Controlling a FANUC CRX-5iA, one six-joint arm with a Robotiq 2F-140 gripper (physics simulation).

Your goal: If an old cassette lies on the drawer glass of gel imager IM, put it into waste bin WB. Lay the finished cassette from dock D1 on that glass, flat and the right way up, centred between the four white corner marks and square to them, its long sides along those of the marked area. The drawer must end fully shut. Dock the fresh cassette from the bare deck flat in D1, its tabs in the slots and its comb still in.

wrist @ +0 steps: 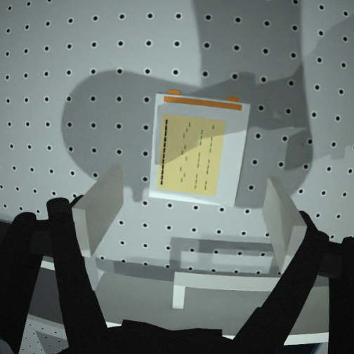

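Observation:
A flat white cassette [192, 155] lies on the perforated light-grey deck [82, 32], near the centre of the wrist view. Its face is up, with a yellow gel area, a black dashed lane at the left and green dashed lanes. An orange strip runs along its far edge, and two orange tabs stick out there. Whether this is the finished or another cassette, I cannot tell. My gripper [193, 190] is open, with nothing between its fingers; the pads stand wide apart, nearer the bottom of the view than the cassette. The drawer glass, dock D1 and bin WB cannot be made out.
A grey panel [135, 300] with light edges crosses the bottom of the view, partly behind the gripper. A white angled bar [225, 281] stands at its far side. A dark blue part shows at the lower right. Arm and gripper shadows fall across the deck and part of the cassette.

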